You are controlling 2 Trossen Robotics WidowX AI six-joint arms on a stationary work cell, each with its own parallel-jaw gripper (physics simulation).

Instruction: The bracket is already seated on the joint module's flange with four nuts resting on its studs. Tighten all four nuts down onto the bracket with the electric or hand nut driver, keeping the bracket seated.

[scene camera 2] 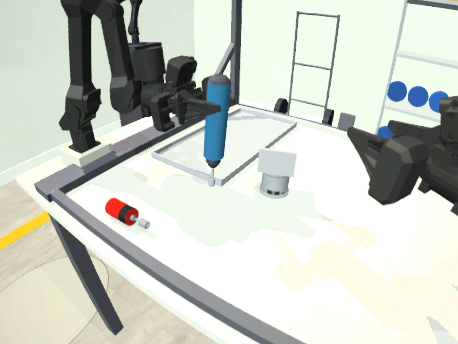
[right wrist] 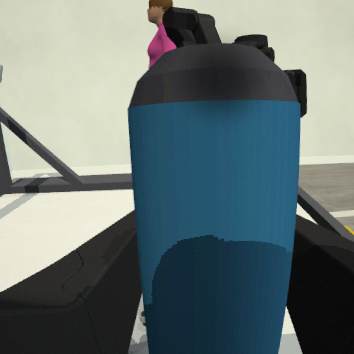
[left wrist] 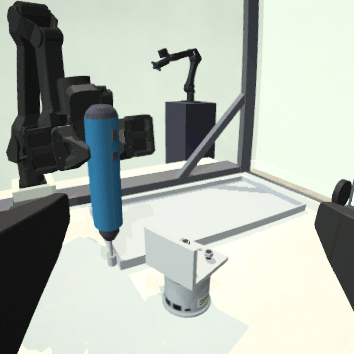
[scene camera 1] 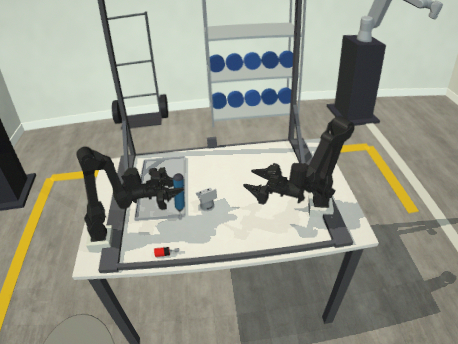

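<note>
The bracket sits on the grey joint module, which stands upright on the table. Two nuts show on its flat part in the left wrist view; the others are hidden. My right gripper is shut on the blue electric nut driver, held near upright, socket down, beside the bracket and apart from it. My left gripper is open and empty, facing the bracket from the other side. The red hand nut driver lies on the table.
A shallow grey tray lies behind the blue driver and near the module. A dark frame bar runs along the table's front edge, close to the red driver. Frame posts rise at the rear corners.
</note>
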